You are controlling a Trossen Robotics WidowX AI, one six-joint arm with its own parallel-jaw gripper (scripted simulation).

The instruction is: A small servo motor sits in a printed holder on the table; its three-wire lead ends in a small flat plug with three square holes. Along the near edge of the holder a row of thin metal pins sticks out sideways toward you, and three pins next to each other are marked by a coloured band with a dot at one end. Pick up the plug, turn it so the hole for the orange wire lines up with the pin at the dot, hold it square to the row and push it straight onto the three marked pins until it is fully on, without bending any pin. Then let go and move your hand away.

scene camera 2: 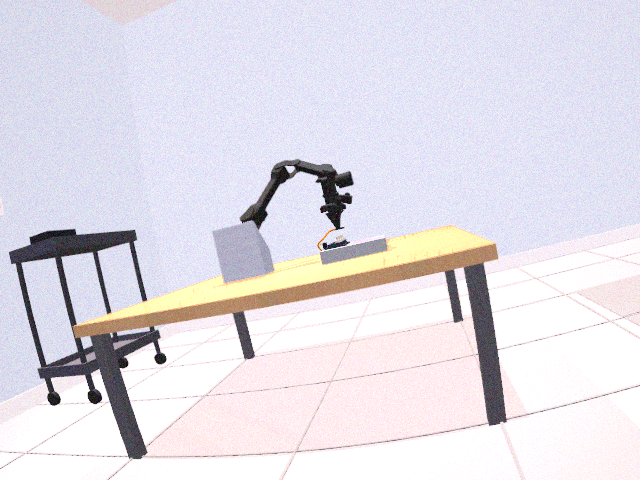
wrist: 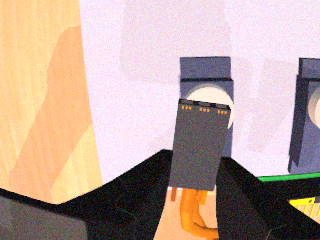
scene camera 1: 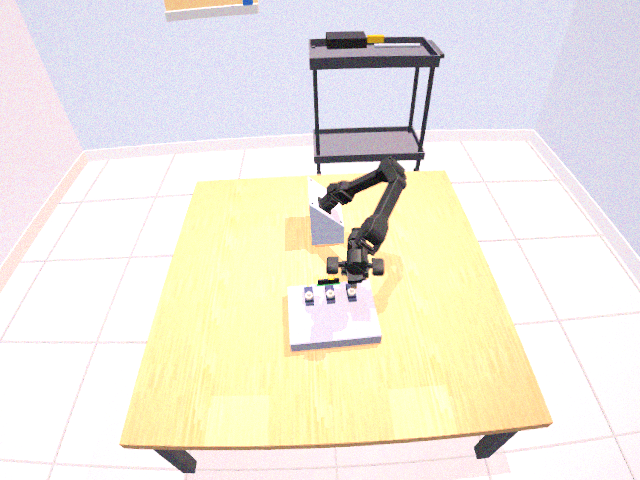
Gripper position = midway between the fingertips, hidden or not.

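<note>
I can see a pale holder plate [scene camera 1: 321, 326] [scene camera 2: 377, 244] [wrist: 113, 45]. My own gripper [scene camera 1: 354, 282] [scene camera 2: 338, 228] [wrist: 195, 164] is there for me to see as well.
</note>
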